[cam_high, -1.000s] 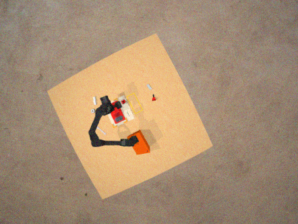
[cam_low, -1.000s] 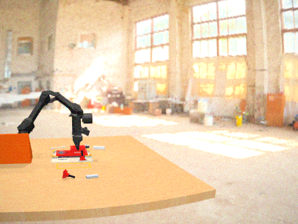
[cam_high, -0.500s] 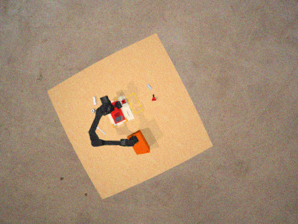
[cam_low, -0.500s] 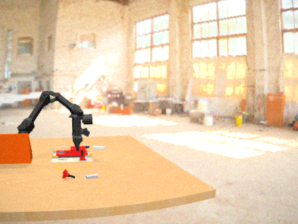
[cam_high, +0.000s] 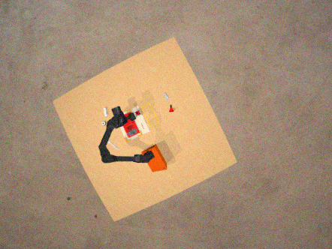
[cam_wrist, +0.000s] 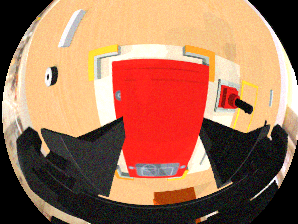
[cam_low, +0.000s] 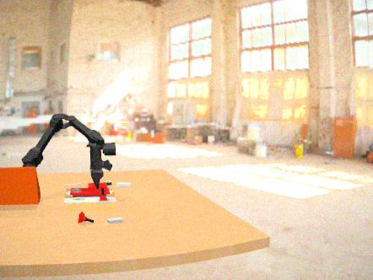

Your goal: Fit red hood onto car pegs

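Right now the red hood is right at my gripper tip. Also, from my gripper tip: jig: 4 cm behind, 1 cm to the right, 3 cm below; white bar: 17 cm ahead, 13 cm to the left, 3 cm below; grey engine block: 1 cm to the left, 2 cm below.
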